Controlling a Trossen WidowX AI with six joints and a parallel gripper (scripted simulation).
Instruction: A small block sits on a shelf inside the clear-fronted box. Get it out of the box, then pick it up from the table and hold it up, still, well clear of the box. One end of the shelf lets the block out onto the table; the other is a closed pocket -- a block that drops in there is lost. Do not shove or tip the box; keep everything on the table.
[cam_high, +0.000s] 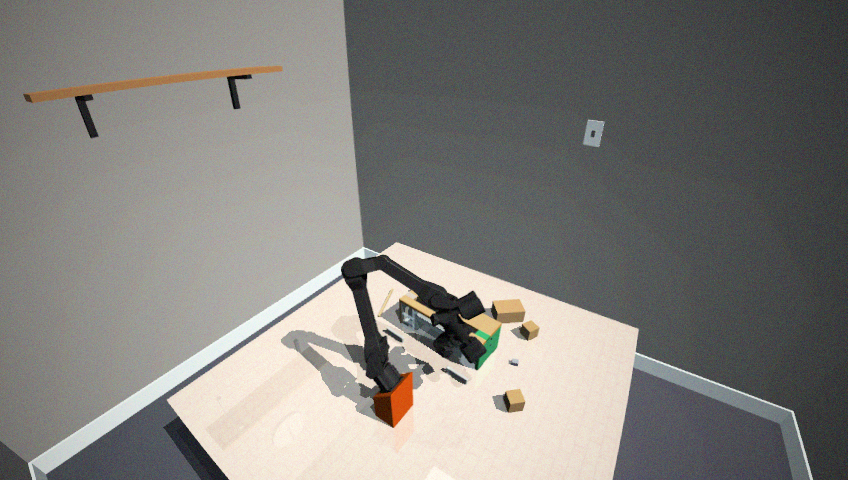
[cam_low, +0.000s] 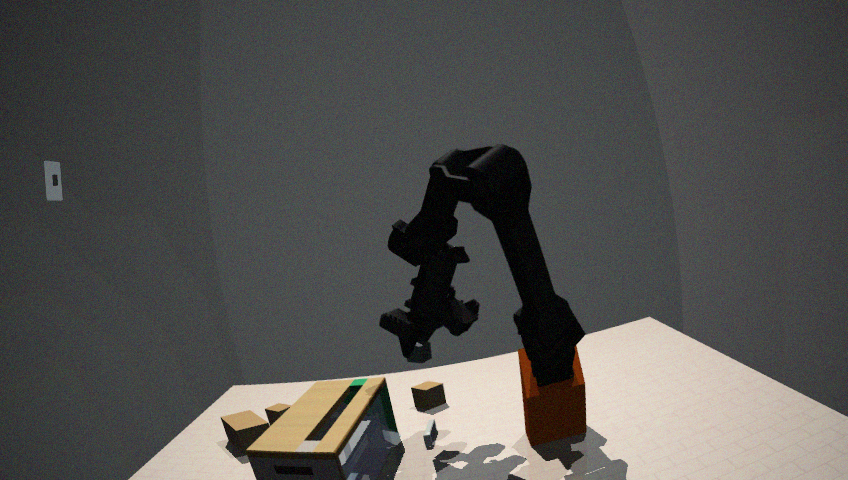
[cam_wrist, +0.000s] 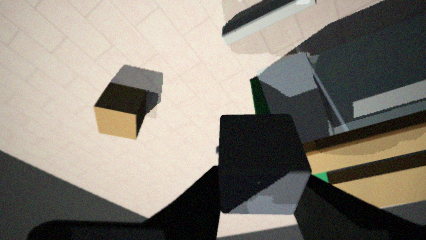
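Now: gripper tip 1 cm to the right of the dark grey block and 1 cm past it. The rest, counted from my gripper tip: clear-fronted box: 17 cm to the left, 11 cm below, 11 cm ahead.
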